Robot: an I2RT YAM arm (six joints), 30 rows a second.
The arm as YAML. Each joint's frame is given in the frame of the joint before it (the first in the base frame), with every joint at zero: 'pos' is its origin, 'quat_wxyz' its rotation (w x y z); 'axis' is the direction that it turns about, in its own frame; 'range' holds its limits. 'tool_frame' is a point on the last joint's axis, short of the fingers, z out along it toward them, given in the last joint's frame.
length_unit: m
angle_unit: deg
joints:
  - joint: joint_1
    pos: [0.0, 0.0, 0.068]
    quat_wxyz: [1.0, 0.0, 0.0, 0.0]
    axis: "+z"
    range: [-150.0, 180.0]
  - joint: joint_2
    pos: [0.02, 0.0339, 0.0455]
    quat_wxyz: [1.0, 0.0, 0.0, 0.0]
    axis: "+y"
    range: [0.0, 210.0]
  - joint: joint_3
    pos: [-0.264, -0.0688, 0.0]
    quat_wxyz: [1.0, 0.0, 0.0, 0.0]
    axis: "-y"
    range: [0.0, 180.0]
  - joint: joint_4
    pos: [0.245, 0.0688, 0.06]
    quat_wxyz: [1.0, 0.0, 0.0, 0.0]
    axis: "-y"
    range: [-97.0, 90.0]
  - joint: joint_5
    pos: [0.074, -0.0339, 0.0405]
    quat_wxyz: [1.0, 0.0, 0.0, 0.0]
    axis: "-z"
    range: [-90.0, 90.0]
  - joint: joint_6
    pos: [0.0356, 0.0, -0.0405]
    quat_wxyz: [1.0, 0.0, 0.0, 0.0]
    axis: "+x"
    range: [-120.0, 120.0]
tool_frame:
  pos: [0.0, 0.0, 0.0]
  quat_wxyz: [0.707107, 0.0, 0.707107, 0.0]
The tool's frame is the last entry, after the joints.
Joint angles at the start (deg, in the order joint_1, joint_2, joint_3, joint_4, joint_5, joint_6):
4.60, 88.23, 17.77, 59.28, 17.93, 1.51
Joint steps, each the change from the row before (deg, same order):
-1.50, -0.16, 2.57, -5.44, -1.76, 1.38
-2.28, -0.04, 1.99, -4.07, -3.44, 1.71
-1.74, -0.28, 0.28, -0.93, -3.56, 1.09
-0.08, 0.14, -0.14, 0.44, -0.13, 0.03
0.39, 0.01, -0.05, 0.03, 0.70, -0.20
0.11, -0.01, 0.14, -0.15, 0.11, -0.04
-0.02, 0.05, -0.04, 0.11, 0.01, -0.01
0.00, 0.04, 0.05, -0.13, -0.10, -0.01
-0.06, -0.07, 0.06, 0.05, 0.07, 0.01
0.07, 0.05, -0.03, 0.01, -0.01, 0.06
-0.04, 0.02, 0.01, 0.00, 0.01, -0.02
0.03, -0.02, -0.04, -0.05, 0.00, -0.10
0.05, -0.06, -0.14, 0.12, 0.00, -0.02
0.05, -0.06, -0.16, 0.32, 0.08, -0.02
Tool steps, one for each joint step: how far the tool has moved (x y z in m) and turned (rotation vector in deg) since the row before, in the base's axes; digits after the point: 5 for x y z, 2 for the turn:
0.00845, -0.00521, 0.00175, 1.51, 2.41, -0.07
0.00641, -0.00837, 0.00151, 2.43, 1.70, 0.62
0.00064, -0.00607, 0.00069, 2.02, 0.16, 1.38
-0.00024, -0.00030, -0.00045, 0.06, -0.17, 0.04
-0.00019, 0.00142, -0.00020, -0.38, 0.07, -0.23
0.00048, 0.00045, 0.00041, -0.07, 0.01, 0.02
-0.00007, -0.00010, -0.00020, -0.01, -0.02, -0.03
0.00017, 0.00006, -0.00019, 0.02, 0.12, 0.10
0.00020, -0.00033, 0.00068, -0.01, -0.18, -0.13
-0.00007, 0.00034, -0.00034, 0.06, 0.06, 0.06
0.00005, -0.00020, -0.00004, -0.02, 0.01, -0.04
-0.00019, 0.00014, -0.00019, -0.09, 0.09, 0.06
-0.00052, 0.00024, -0.00016, -0.02, -0.04, 0.06
-0.00051, 0.00019, 0.00012, -0.04, -0.22, -0.02

